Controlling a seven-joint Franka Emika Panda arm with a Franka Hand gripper.
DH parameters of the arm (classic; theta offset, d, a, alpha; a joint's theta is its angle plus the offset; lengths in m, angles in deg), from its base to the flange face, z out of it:
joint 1: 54.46 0.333 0 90
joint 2: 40.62 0 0 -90
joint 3: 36.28 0.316 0.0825 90
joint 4: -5.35 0 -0.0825 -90
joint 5: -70.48 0.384 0 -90
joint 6: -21 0 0.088 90
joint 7: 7.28 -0.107 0 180
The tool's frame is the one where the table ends.
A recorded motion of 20 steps. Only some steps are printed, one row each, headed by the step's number.
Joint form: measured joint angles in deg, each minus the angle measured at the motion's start. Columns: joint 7, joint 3, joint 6, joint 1, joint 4, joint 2, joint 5.
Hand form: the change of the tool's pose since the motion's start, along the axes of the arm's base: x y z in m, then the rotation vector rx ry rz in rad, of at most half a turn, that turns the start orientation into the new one. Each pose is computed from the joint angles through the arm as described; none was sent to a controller.
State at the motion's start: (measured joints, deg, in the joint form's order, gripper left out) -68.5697 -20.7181 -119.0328 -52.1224 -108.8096 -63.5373 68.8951
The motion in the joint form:
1: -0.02 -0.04 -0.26 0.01 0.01 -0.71 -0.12
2: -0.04 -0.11 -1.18 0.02 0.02 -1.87 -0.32
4: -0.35 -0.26 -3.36 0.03 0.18 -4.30 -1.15
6: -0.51 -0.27 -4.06 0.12 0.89 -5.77 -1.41
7: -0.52 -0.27 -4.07 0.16 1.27 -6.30 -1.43
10: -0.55 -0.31 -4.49 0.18 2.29 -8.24 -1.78
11: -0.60 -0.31 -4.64 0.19 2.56 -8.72 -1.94
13: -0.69 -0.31 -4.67 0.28 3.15 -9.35 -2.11
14: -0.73 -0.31 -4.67 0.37 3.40 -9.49 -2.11
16: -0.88 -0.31 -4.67 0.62 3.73 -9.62 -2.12
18: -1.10 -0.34 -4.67 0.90 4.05 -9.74 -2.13
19: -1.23 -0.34 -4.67 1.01 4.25 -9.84 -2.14
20: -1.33 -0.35 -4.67 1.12 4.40 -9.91 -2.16
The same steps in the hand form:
1: -0.0002 -0.0002 -0.0069 -0.0007 0.0074 0.0003
2: 0.0002 -0.0005 -0.0174 0.0008 0.0113 0.0001
4: 0.0016 -0.0009 -0.0382 0.0018 0.0116 -0.0003
6: 0.0042 0.0007 -0.0475 0.0053 0.0129 -0.0008
7: 0.0054 0.0014 -0.0504 0.0065 0.0156 -0.0008
10: 0.0085 0.0021 -0.0631 0.0083 0.0239 0.0000
11: 0.0094 0.0024 -0.0661 0.0085 0.0247 0.0006
13: 0.0114 0.0038 -0.0687 0.0092 0.0247 0.0015
14: 0.0124 0.0049 -0.0685 0.0103 0.0231 0.0018
16: 0.0133 0.0078 -0.0676 0.0117 0.0201 0.0029
18: 0.0142 0.0106 -0.0668 0.0128 0.0173 0.0029
19: 0.0148 0.0119 -0.0665 0.0136 0.0159 0.0022
20: 0.0153 0.0131 -0.0662 0.0140 0.0147 0.0022

